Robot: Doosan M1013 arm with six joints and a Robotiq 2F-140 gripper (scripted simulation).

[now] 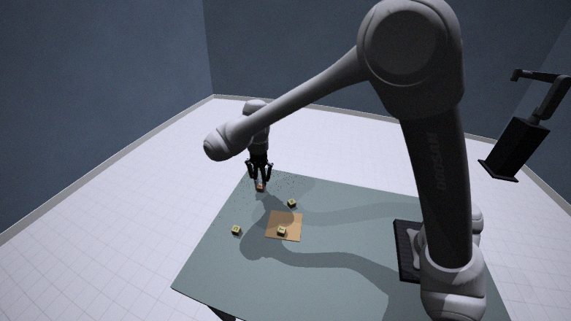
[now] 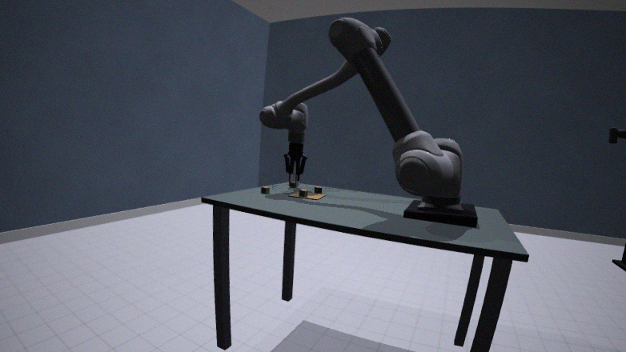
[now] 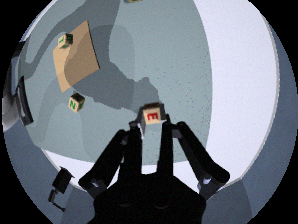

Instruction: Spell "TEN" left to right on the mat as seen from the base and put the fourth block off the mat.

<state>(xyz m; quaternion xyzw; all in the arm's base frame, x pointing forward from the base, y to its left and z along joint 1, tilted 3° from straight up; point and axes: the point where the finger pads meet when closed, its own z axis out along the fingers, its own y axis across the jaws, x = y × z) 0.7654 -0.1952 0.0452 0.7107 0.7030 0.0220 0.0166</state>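
My hand is 160 mm past the tan mat, 170 mm to the right of it and 40 mm above it. From my hand the other things lie so: block (160 mm behind, 210 mm to the left, 20 mm below).
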